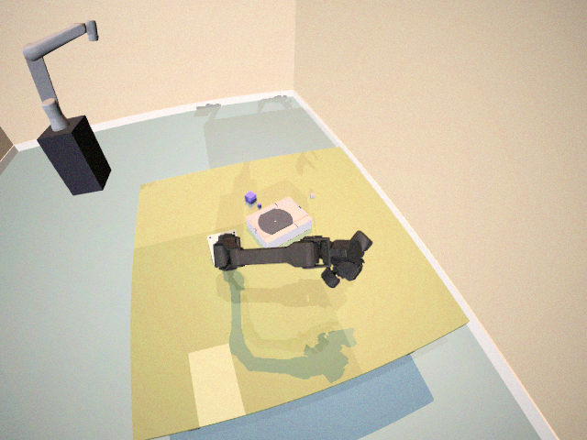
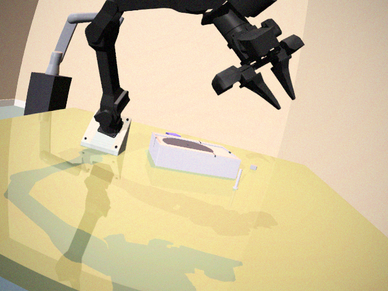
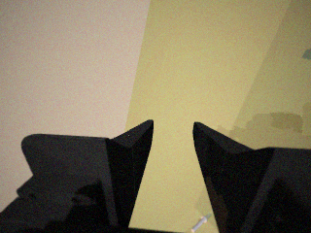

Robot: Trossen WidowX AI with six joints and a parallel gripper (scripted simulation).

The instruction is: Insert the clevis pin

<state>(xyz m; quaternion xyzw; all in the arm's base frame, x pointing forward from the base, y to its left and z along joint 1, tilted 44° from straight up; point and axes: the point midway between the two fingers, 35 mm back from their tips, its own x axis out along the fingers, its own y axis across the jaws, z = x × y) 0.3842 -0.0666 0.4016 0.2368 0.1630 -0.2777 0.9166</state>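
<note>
Right now my gripper tip is 29 cm to the right of the steel clevis pin, 22 cm above it and 3 cm past it. Round my gripper tip: purple cube (64 cm to the left, 30 cm behind, 23 cm below); then aluminium disc (42 cm to the left, 20 cm behind, 19 cm below); then rimmed steel tray (43 cm to the left, 20 cm below, 19 cm behind).
</note>
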